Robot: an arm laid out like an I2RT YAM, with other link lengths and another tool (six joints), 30 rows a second.
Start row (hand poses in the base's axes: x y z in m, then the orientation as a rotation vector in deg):
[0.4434, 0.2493, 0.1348, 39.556, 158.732, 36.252]
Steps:
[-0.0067, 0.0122, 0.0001, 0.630, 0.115, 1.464]
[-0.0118, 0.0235, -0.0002, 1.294, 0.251, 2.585]
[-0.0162, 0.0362, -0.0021, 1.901, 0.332, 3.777]
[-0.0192, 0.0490, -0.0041, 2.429, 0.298, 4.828]
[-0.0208, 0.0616, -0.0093, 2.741, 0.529, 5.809]
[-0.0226, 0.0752, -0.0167, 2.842, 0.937, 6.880]
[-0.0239, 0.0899, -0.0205, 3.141, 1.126, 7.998]
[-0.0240, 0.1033, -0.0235, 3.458, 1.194, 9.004]
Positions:
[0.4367, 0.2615, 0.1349, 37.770, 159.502, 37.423]
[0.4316, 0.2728, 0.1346, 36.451, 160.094, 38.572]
[0.4272, 0.2855, 0.1327, 34.986, 160.661, 39.664]
[0.4242, 0.2983, 0.1307, 33.632, 161.050, 40.632]
[0.4226, 0.3109, 0.1255, 32.451, 161.674, 41.235]
[0.4208, 0.3245, 0.1181, 31.179, 162.529, 41.523]
[0.4195, 0.3392, 0.1143, 29.766, 163.158, 42.139]
[0.4194, 0.3526, 0.1113, 28.449, 163.609, 42.777]

